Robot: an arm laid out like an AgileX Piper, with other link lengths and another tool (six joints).
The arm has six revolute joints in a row. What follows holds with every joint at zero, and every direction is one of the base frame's. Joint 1 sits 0.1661 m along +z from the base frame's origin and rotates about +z. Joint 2 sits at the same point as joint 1 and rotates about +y. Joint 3 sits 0.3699 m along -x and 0.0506 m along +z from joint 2 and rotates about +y. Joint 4 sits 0.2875 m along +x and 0.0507 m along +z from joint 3 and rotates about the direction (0.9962, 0, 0.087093). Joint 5 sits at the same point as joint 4 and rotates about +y. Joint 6 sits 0.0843 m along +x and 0.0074 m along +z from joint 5 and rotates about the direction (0.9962, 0, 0.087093). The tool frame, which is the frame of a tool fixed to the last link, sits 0.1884 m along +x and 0.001 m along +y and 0.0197 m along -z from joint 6; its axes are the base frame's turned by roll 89.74, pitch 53.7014 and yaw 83.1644 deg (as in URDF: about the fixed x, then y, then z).
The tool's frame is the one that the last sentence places.
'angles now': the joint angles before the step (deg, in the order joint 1, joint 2, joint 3, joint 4, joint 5, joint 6). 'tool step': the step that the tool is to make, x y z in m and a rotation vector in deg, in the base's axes. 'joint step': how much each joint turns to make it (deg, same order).
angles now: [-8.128 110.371 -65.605 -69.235 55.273 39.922]
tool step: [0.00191 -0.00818 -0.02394 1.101 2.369 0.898]
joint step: [-1.427 2.700 0.000 -0.549 -2.152 -0.743]
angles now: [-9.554 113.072 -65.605 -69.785 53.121 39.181]
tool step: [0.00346 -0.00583 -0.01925 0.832 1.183 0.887]
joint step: [-1.014 2.179 0.000 -1.030 -1.987 0.267]
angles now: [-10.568 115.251 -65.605 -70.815 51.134 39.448]
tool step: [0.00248 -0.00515 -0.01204 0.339 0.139 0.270]
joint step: [-0.760 1.440 -0.001 -1.238 -1.287 1.132]
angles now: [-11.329 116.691 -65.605 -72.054 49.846 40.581]
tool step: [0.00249 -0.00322 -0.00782 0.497 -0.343 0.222]
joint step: [-0.599 0.797 -0.001 -0.810 -1.235 0.914]
